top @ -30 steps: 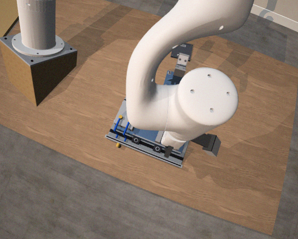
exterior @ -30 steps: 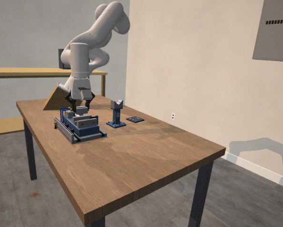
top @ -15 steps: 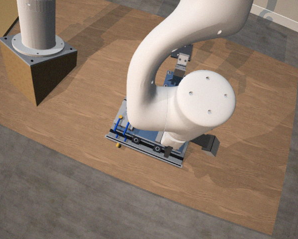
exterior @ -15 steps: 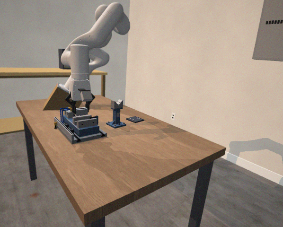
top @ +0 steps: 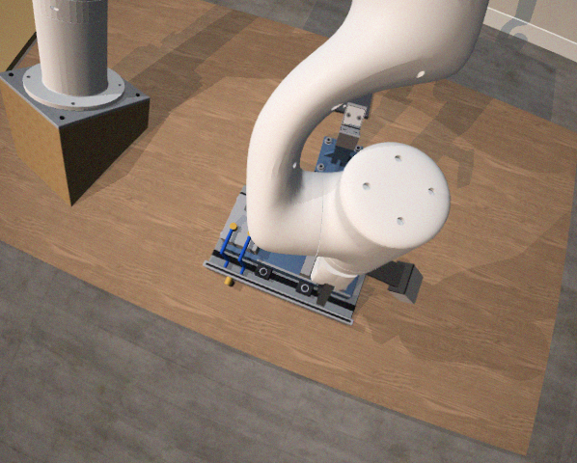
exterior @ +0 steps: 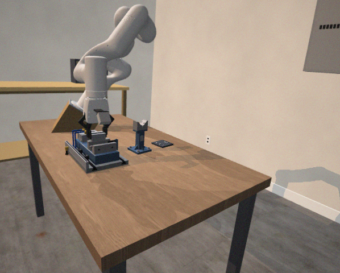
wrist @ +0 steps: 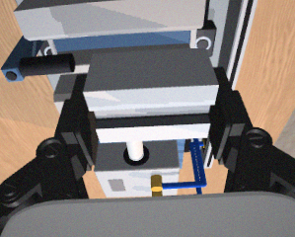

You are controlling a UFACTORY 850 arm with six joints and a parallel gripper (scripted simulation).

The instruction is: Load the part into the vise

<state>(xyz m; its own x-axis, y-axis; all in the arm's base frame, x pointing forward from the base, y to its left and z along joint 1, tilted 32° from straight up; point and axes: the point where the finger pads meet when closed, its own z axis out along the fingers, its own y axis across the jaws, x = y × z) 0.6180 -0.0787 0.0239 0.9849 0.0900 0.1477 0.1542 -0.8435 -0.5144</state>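
Now: hand 3 cm past the moving jaw, 1 cm to the right of it and 6 cm above it. The rest, counted from my hand: work stop (1 cm behind, 7 cm to the left, 4 cm below); part (right at my hand); fixed jaw (3 cm ahead, 2 cm to the left, 6 cm below).
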